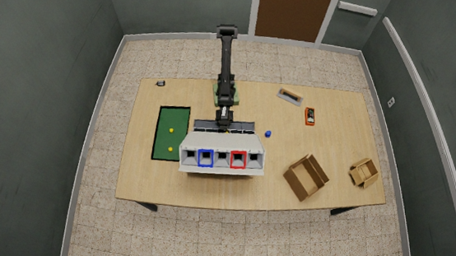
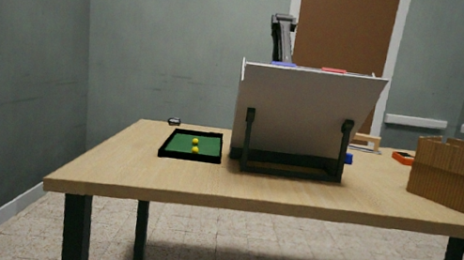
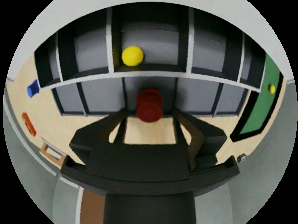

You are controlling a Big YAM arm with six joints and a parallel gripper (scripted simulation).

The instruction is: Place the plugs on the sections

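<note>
The green marble tray lies 14 cm ahead of my hand, 31 cm to the right of it and 4 cm below it. Round my hand: cardboard box 26 cm ahead, 55 cm to the left, 2 cm above; dark object 21 cm behind, 53 cm to the right, 3 cm below; white cover 19 cm ahead, 4 cm to the left, 16 cm above.
</note>
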